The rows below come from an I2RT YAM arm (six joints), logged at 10 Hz.
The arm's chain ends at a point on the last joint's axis. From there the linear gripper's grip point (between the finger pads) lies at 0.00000 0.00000 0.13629 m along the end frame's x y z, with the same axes.
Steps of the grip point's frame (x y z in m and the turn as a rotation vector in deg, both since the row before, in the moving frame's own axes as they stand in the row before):
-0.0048 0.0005 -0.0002 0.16 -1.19 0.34
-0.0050 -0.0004 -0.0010 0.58 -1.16 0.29
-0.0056 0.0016 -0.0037 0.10 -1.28 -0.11
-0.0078 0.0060 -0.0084 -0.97 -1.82 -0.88
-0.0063 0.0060 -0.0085 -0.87 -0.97 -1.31
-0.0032 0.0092 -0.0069 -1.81 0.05 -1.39
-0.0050 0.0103 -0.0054 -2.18 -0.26 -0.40
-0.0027 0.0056 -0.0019 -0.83 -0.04 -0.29
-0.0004 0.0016 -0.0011 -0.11 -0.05 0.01
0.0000 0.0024 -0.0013 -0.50 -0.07 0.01
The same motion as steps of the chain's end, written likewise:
-0.0020 0.0009 -0.0002 0.16 -1.19 0.34
-0.0022 0.0010 -0.0010 0.58 -1.16 0.29
-0.0026 0.0018 -0.0037 0.10 -1.28 -0.11
-0.0035 0.0037 -0.0083 -0.97 -1.82 -0.88
-0.0040 0.0039 -0.0085 -0.87 -0.97 -1.31
-0.0034 0.0049 -0.0068 -1.81 0.05 -1.39
-0.0044 0.0051 -0.0053 -2.18 -0.26 -0.40
-0.0026 0.0036 -0.0019 -0.83 -0.04 -0.29
-0.0003 0.0013 -0.0011 -0.11 -0.05 0.01
0.0002 0.0012 -0.0013 -0.50 -0.07 0.01

